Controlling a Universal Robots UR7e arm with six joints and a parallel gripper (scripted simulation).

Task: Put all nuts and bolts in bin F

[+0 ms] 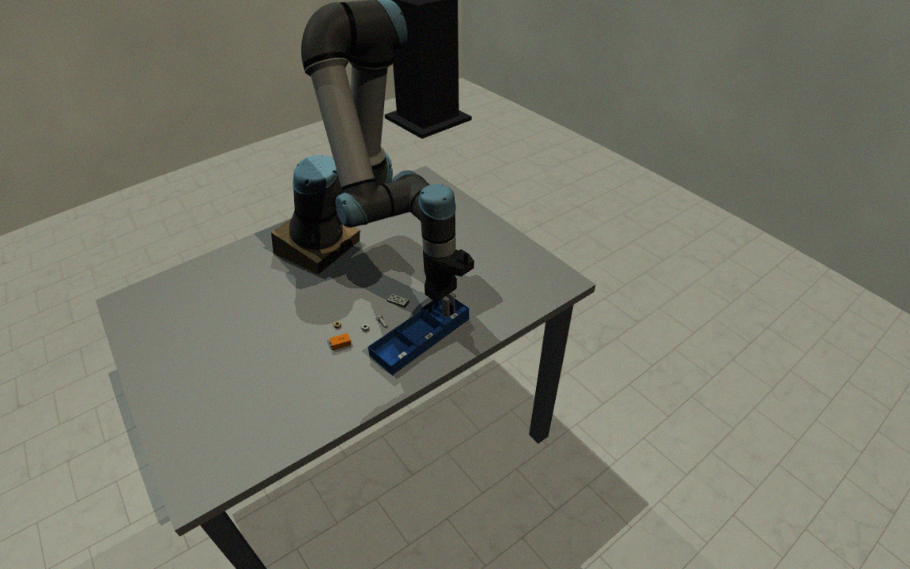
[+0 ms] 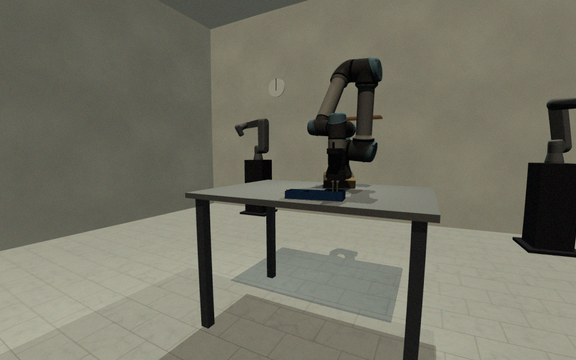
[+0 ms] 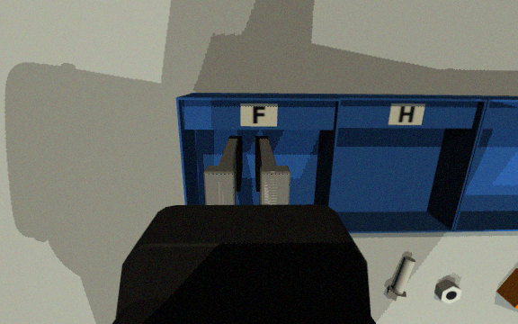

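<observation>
The brass nut lies 23 cm to the right of my hand, 16 cm behind it and 3 cm below it. Round my hand: grey bolt 13 cm to the right, 10 cm behind, 3 cm below; then white domino 14 cm behind, 6 cm to the right, 3 cm below; then blue bin row 9 cm to the right, 2 cm below.
</observation>
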